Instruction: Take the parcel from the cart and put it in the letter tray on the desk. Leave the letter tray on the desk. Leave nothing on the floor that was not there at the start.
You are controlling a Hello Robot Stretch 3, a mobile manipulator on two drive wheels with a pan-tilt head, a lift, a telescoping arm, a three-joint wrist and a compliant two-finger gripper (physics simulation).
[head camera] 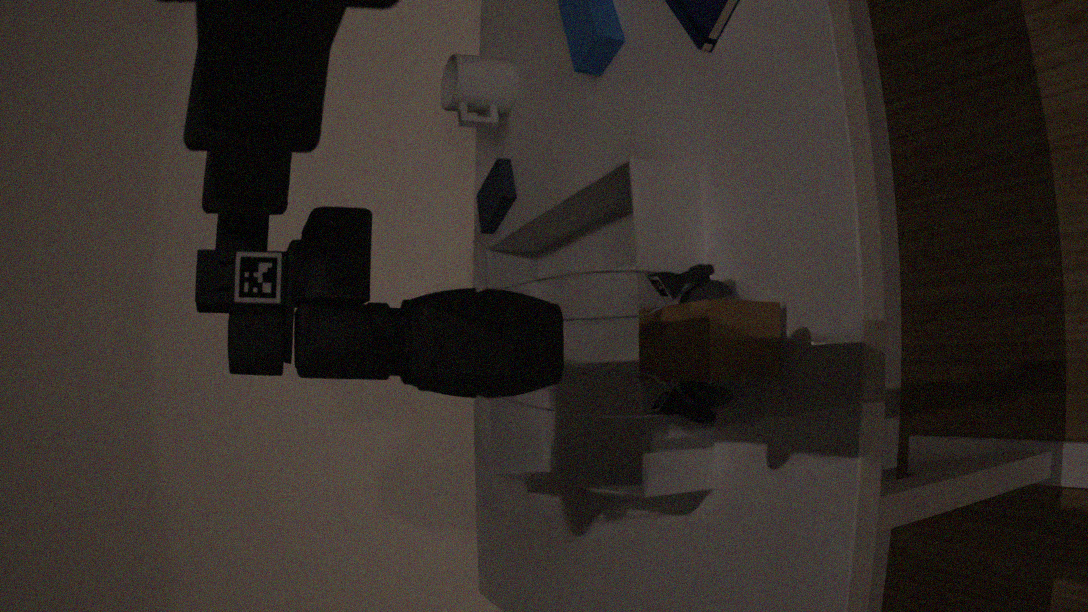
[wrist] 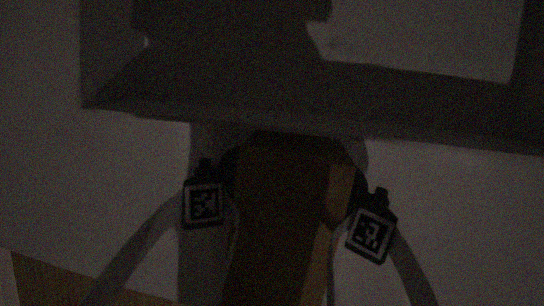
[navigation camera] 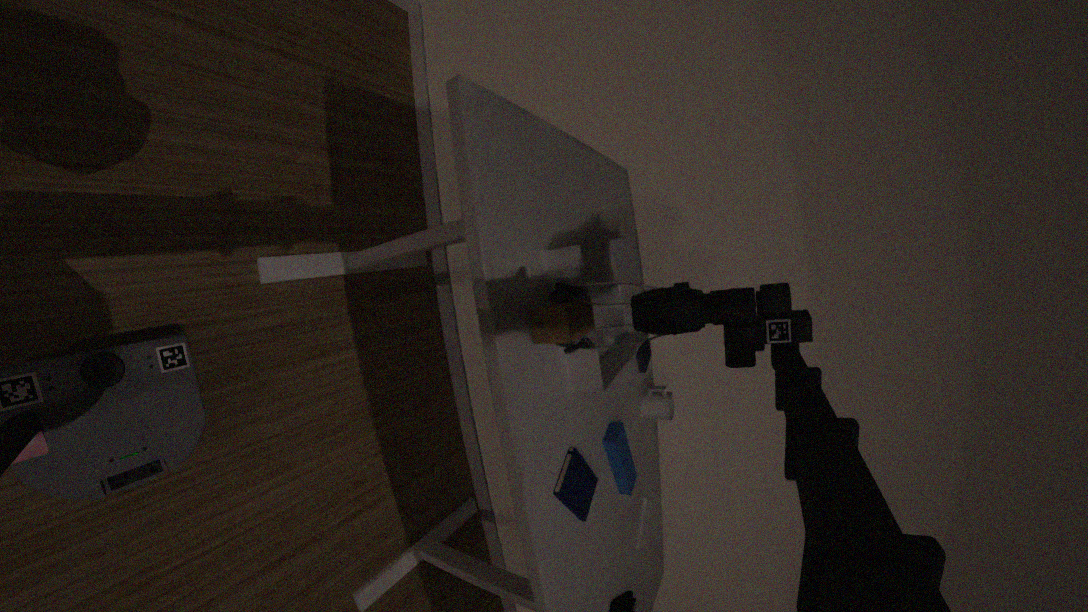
Note:
In view: my gripper (head camera: 728, 343), a brown parcel (head camera: 709, 340), a letter tray (head camera: 642, 214) and a blue block (navigation camera: 615, 442).
The brown parcel shows as well in the wrist view (wrist: 291, 190) and in the navigation camera view (navigation camera: 554, 323). The letter tray also shows in the wrist view (wrist: 460, 83) and in the navigation camera view (navigation camera: 616, 260). My gripper also shows in the wrist view (wrist: 291, 179) and in the navigation camera view (navigation camera: 552, 319). The wrist view misses the blue block: it is out of frame.

